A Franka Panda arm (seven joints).
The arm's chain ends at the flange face. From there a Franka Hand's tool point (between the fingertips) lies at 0.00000 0.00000 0.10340 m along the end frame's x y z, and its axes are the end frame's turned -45 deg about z.
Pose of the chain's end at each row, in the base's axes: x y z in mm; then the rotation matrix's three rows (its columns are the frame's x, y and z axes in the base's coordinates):
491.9 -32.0 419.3; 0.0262 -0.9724 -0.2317; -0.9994 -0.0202 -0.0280; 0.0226 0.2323 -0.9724
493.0 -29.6 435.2; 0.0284 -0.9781 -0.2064; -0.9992 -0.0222 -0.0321; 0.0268 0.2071 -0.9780
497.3 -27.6 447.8; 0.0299 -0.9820 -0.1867; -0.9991 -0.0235 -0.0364; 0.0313 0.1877 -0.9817
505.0 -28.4 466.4; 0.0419 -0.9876 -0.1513; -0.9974 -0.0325 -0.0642; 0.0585 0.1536 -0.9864
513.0 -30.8 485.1; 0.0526 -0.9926 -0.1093; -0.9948 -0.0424 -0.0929; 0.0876 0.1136 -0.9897
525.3 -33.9 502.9; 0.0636 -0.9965 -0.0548; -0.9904 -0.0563 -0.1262; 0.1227 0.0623 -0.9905
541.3 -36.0 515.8; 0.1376 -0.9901 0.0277; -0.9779 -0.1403 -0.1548; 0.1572 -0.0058 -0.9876
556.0 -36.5 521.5; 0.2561 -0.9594 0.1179; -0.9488 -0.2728 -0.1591; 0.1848 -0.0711 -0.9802
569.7 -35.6 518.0; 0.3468 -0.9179 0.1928; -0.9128 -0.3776 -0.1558; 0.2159 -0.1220 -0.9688
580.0 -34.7 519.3; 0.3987 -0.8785 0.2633; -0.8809 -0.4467 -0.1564; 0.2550 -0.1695 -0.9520
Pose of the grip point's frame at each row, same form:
467.9 -34.9 318.8; 0.7061 -0.6691 -0.2317; -0.6924 -0.7210 -0.0280; -0.1483 0.1802 -0.9724
471.7 -32.9 334.1; 0.7117 -0.6715 -0.2064; -0.6908 -0.7222 -0.0321; -0.1275 0.1654 -0.9780
478.0 -31.4 346.3; 0.7155 -0.6732 -0.1867; -0.6899 -0.7231 -0.0364; -0.1106 0.1549 -0.9817
489.4 -35.0 364.4; 0.7280 -0.6687 -0.1513; -0.6823 -0.7282 -0.0642; -0.0672 0.1500 -0.9864
501.7 -40.4 382.8; 0.7391 -0.6647 -0.1093; -0.6734 -0.7334 -0.0929; -0.0184 0.1423 -0.9897
519.6 -46.9 400.5; 0.7496 -0.6597 -0.0548; -0.6605 -0.7401 -0.1262; 0.0427 0.1308 -0.9905
544.2 -52.0 413.7; 0.7974 -0.6028 0.0277; -0.5923 -0.7907 -0.1548; 0.1153 0.1071 -0.9876
568.2 -53.0 420.1; 0.8595 -0.4973 0.1179; -0.4780 -0.8638 -0.1591; 0.1809 0.0804 -0.9802
589.6 -51.7 417.8; 0.8943 -0.4038 0.1928; -0.3784 -0.9125 -0.1558; 0.2389 0.0664 -0.9688
607.2 -50.9 420.9; 0.9031 -0.3393 0.2633; -0.3070 -0.9388 -0.1564; 0.3002 0.0605 -0.9520

